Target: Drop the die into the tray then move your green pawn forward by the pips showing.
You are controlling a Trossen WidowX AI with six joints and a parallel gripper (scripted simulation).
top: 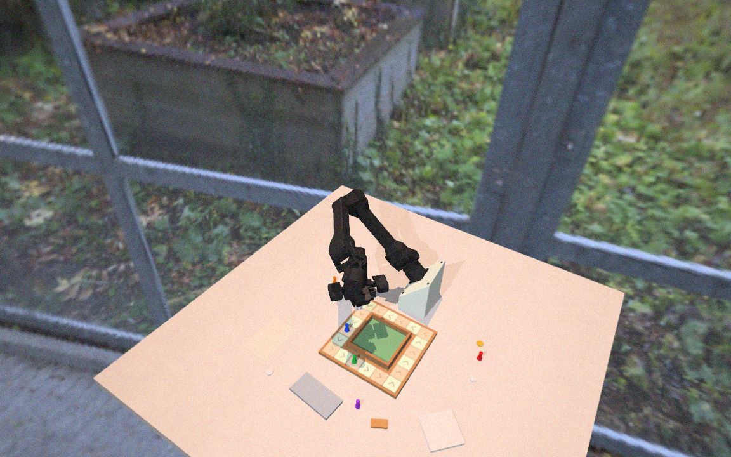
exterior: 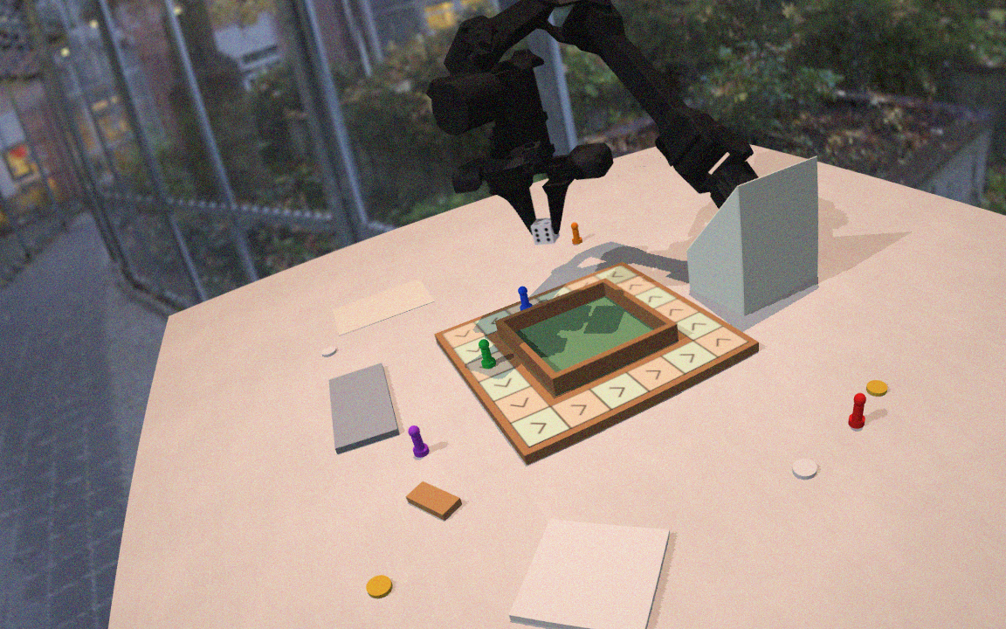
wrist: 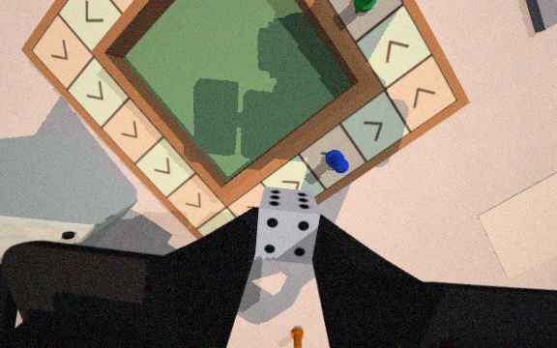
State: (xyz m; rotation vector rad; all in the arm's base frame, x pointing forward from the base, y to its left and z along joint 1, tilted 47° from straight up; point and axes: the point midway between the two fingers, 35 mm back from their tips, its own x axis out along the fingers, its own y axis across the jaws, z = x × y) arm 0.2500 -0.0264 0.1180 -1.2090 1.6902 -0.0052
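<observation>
The green pawn is 13 cm ahead of my gripper tip, 7 cm to the left of it and 8 cm below it. The rest, counted from my gripper tip: blue pawn (4 cm ahead, 2 cm to the right, 8 cm below); white die (right at my gripper tip); green tray (2 cm ahead, 9 cm to the left, 10 cm below).
</observation>
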